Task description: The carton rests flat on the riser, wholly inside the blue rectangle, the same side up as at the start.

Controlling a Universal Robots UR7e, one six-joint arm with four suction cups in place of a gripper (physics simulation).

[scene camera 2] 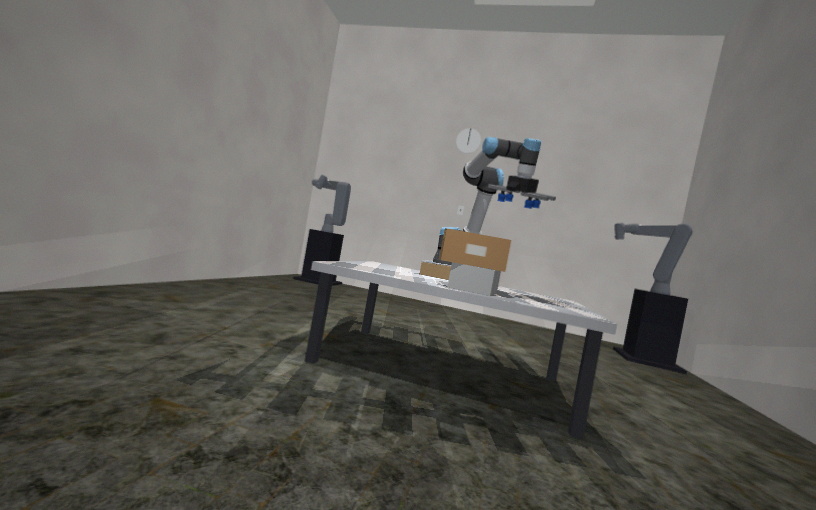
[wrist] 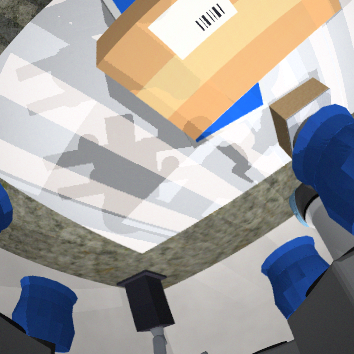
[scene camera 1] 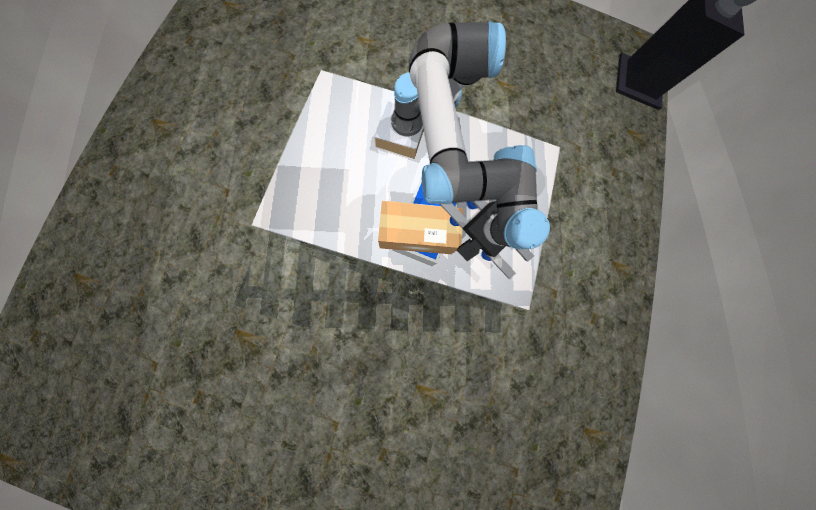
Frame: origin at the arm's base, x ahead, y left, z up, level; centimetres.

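Seen in the pictures: hand at its tool point: (scene camera 2: 517, 204) (wrist: 158, 245); arm's base at its link origin: (scene camera 2: 444, 263) (scene camera 1: 407, 122).
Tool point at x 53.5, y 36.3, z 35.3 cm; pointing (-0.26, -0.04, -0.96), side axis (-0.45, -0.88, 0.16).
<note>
Pixels of each thing's middle, then the offset from my tool point to it. "spot": a spot on its surface instead. Level surfaces: height alone.
- brown carton at the middle of its body: (wrist: 219, 7) (scene camera 1: 419, 229) (scene camera 2: 473, 249) dx -1.3, dy -16.2, dz -24.6 cm
- grey riser at the middle of its body: (wrist: 192, 48) (scene camera 1: 427, 220) (scene camera 2: 476, 277) dx -10.6, dy -13.1, dz -38.1 cm
- blue rectangle at a spot on its surface: (wrist: 240, 110) spot: dx -25.9, dy -14.9, dz -32.1 cm
- white table at its surface level: dz -44.1 cm
The brown carton (scene camera 1: 415, 225) (scene camera 2: 475, 248) (wrist: 215, 55) lies on the grey riser (scene camera 2: 473, 281), label side up, turned relative to it. In the scene camera 2 view its ends reach past the riser's sides. Parts of the blue rectangle (scene camera 1: 424, 195) (wrist: 240, 110) show behind and in front of the carton; the rest is hidden under it, so the full outline cannot be seen. My gripper (scene camera 1: 483, 231) (scene camera 2: 518, 200) (wrist: 167, 240) is open: its blue suction cups hold nothing. It hangs well above the carton's height, off to its right in the scene camera 1 view.
The riser stands on the white table (scene camera 1: 312, 120) (scene camera 2: 565, 307). A low box with a brown side (scene camera 1: 395, 147) (scene camera 2: 434, 269) (wrist: 300, 97) is by my arm's base. Dark pedestals (scene camera 1: 673, 54) (scene camera 2: 324, 255) (scene camera 2: 655, 327) (wrist: 148, 302) with grey arms stand on the floor away from the table.
</note>
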